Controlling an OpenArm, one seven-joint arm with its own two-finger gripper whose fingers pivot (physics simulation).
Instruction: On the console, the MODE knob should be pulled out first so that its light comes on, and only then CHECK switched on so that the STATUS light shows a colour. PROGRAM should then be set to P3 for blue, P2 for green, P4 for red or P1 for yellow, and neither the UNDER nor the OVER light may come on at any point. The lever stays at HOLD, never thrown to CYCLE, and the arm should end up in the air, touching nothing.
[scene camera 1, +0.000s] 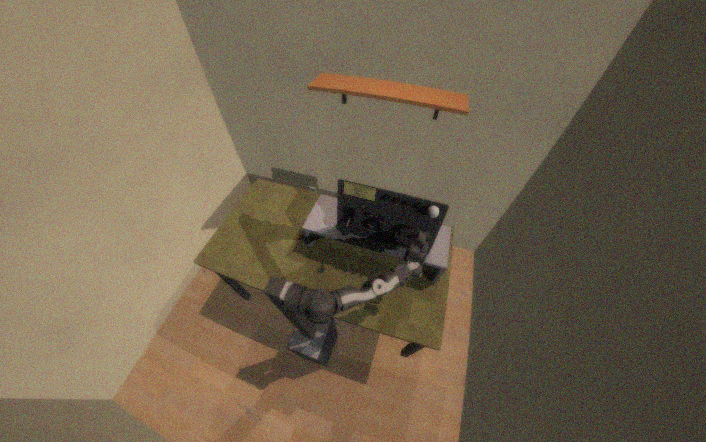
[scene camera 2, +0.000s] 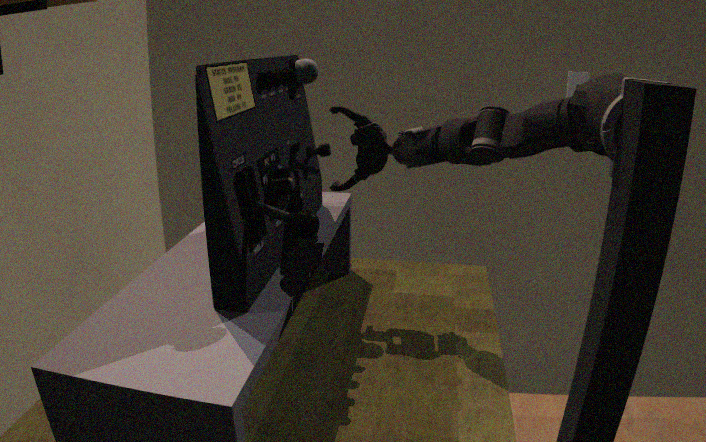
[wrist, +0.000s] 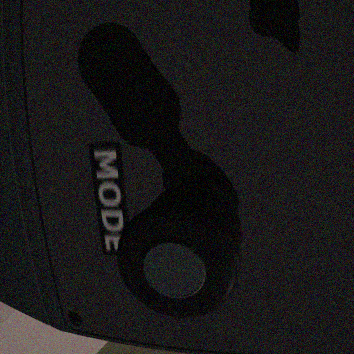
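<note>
My gripper (scene camera 2: 331, 148) visible. Mode knob (wrist: 179, 256) too. Dark post (scene camera 2: 655, 124), also in scene camera 1 (scene camera 1: 274, 287).
</note>
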